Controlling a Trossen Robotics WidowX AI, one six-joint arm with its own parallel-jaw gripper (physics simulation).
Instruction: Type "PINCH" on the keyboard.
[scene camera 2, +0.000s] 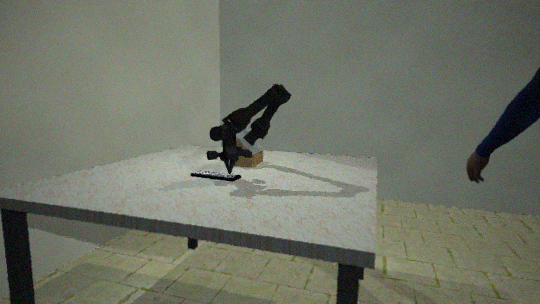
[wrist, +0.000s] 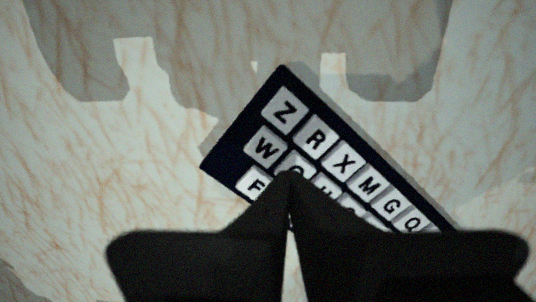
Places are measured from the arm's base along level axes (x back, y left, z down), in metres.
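Pixels of known places: gripper, between the fingertips: (scene camera 2: 229, 173) (wrist: 287, 178); arm's base, origin of its link: (scene camera 2: 248, 140).
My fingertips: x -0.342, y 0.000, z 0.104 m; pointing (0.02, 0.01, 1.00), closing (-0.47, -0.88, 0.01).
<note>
For each thing: its top centre in the pictures, then the offset to it from my fingertips. Level surfaces: height alone.
- dark keyboard, centre of its top: (wrist: 374, 235) (scene camera 2: 215, 173) dx +0.011, dy -0.068, dz +0.004 m
- Z key, centre of its top: (wrist: 284, 112) dx -0.029, dy +0.018, dz +0.004 m
- R key, centre of its top: (wrist: 316, 139) dx -0.024, dy -0.002, dz +0.004 m
- X key, centre of its top: (wrist: 344, 163) dx -0.020, dy -0.022, dz +0.004 m
- M key, centre of its top: (wrist: 369, 185) dx -0.015, dy -0.042, dz +0.004 m
- W key, centre of its top: (wrist: 265, 149) dx -0.008, dy +0.017, dz +0.004 m
- F key, centre of its top: (wrist: 255, 186) dx +0.015, dy +0.011, dz +0.004 m
- C key, centre of its top: (wrist: 295, 172) dx -0.003, dy -0.003, dz +0.004 m
- speckled table, height of its surface: dz +0.020 m
The dark keyboard (scene camera 2: 210, 174) (wrist: 227, 150) with pale letter keys lies flat on the table, and runs diagonally in the wrist view. The Z key (wrist: 285, 111), R key (wrist: 316, 137), X key (wrist: 344, 162), M key (wrist: 369, 186), W key (wrist: 266, 148) and F key (wrist: 254, 186) can be read. My gripper (scene camera 2: 230, 173) (wrist: 287, 178) is shut and empty, pointing down at that end of the keyboard. Its tips overlap the lower part of the C key (wrist: 296, 166); whether they touch it is unclear. The P, I, N and H keys do not show, and the fingers hide much of the keyboard.
A wooden block (scene camera 2: 251, 159) with a sloped pale top stands behind the gripper, by the arm's base. The speckled table (scene camera 2: 300, 215) has a dark front edge. A person's blue-sleeved arm (scene camera 2: 510, 117) hangs at the far right, beyond the table.
</note>
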